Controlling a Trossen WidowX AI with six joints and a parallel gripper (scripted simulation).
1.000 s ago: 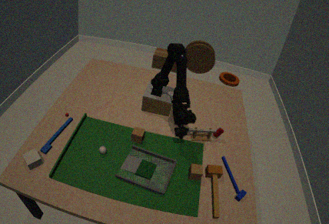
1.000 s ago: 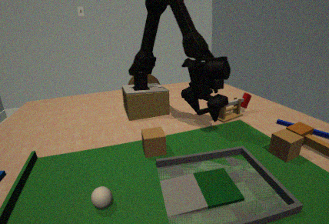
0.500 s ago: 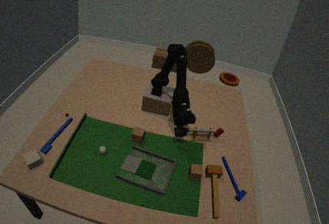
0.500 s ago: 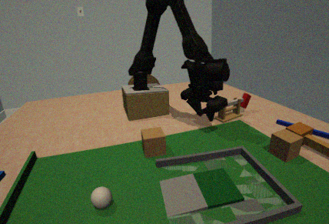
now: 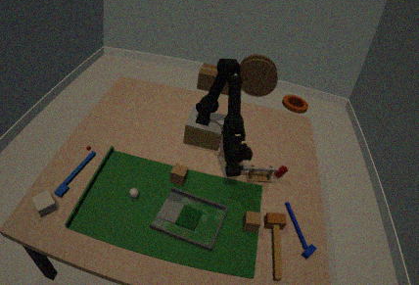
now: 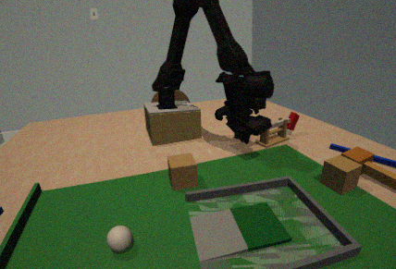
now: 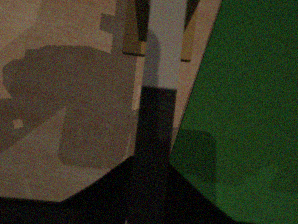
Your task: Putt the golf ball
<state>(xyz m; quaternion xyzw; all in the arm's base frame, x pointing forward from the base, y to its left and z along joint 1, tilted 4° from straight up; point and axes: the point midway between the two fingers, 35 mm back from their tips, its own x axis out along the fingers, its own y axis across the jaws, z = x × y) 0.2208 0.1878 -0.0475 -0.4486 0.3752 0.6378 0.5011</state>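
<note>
Now: gripper tip 13 cm to the right of the wooden stand and 3 cm past it. From my gripper tip the other things lie so: white golf ball (38 cm to the right, 25 cm ahead, 1 cm below); pale block (71 cm to the right, 45 cm ahead, 1 cm below); blue putter (32 cm to the left, 24 cm ahead, 2 cm below).
</note>
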